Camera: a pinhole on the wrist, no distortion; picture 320 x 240 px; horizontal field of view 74.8 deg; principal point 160.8 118.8 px. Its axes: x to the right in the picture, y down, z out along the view. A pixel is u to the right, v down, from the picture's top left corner.
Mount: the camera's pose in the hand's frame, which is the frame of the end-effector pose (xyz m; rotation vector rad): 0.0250 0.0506 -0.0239 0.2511 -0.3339 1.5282
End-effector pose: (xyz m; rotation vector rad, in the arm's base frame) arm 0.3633 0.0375 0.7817 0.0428 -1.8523 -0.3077
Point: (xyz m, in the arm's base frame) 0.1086 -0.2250 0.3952
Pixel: 33.7 223.0
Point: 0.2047 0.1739 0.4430
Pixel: outside the picture
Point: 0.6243 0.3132 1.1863
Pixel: behind the camera
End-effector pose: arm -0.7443 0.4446 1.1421 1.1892 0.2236 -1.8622
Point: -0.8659 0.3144 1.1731
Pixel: 179.8 60.9
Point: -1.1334 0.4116 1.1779
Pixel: 67.8 94.6
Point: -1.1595 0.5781 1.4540
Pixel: 79.6 229.6
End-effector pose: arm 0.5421 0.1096 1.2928 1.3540 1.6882 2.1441
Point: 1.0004 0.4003 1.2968
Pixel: 257.3 164.8
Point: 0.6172 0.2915 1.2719
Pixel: 141.3 89.2
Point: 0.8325 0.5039 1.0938
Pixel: 146.6 141.2
